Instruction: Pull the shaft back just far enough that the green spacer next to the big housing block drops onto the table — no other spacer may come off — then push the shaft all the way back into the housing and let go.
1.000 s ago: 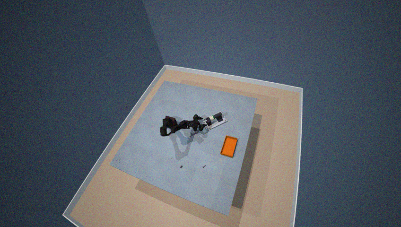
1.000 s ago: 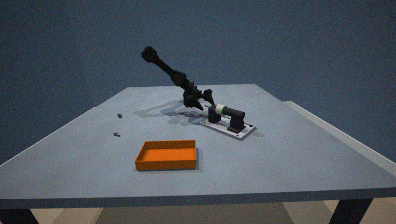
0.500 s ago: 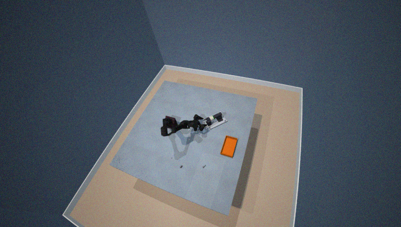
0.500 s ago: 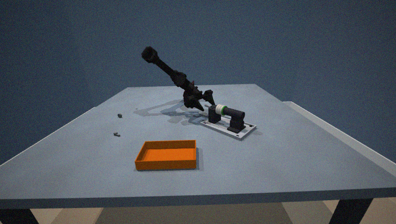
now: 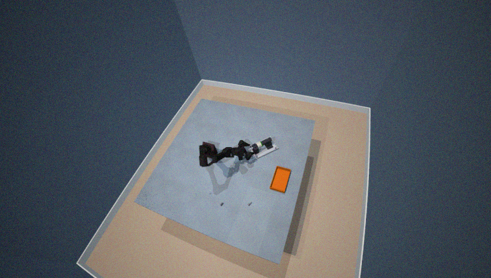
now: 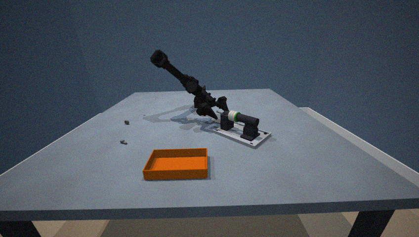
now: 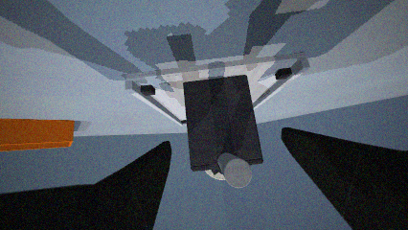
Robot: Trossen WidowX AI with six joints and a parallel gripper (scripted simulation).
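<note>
My gripper tip is 30 mm short of the grey shaft, 30 mm to the right of it and 20 mm below it. Round my gripper tip: orange tray (310 mm ahead, 180 mm to the right, 50 mm below); then white spacer (40 mm ahead, 50 mm to the left, 20 mm above); then green spacer (60 mm ahead, 60 mm to the left, 20 mm above).
</note>
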